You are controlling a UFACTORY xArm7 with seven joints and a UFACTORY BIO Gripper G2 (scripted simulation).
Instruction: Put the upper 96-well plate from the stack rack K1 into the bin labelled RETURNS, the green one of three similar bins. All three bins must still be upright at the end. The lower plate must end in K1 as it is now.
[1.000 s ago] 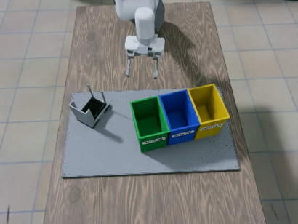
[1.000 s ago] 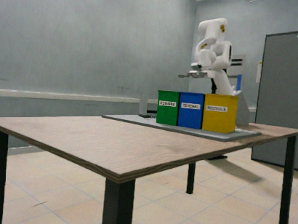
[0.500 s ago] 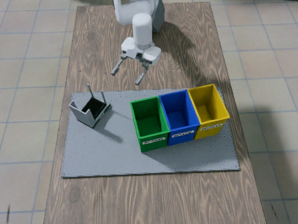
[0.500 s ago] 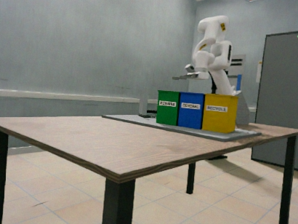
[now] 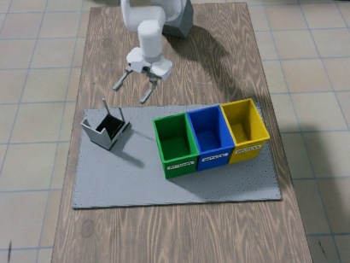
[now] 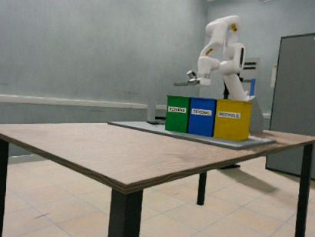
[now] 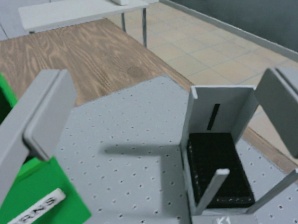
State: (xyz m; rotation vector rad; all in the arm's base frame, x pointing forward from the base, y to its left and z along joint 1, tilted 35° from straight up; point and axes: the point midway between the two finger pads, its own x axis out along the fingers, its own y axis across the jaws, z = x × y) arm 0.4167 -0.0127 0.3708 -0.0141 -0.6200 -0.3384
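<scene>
Now: the black 96-well plate 4 cm ahead of my hand, 12 cm to the right of it and 22 cm below it. The rest, counted from my hand: green returns bin 12 cm ahead, 17 cm to the left, 17 cm below; then yellow bin 2 cm ahead, 42 cm to the left, 17 cm below; then blue bin 7 cm ahead, 30 cm to the left, 17 cm below.
</scene>
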